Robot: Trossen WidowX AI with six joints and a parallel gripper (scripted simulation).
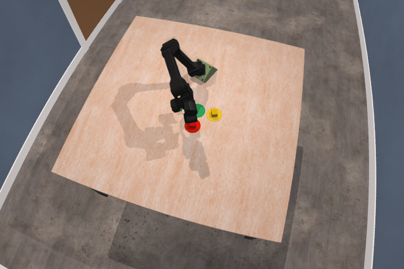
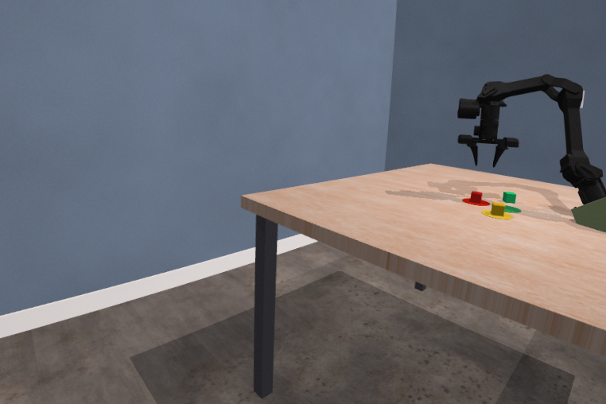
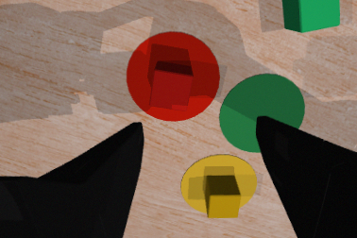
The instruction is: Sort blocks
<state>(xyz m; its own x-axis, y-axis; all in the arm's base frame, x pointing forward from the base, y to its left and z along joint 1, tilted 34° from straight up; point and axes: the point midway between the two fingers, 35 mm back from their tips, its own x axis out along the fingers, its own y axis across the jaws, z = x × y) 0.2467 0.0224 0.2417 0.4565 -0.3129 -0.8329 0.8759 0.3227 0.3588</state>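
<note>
Right now my hand is 14 cm above the green block, 9 cm past it and 7 cm to the left of it. Round my hand: red circle 16 cm below, 2 cm to the left, 1 cm ahead; then green circle 16 cm below, 8 cm behind, 4 cm to the left; then red block 14 cm below, 2 cm to the left, 1 cm ahead.
</note>
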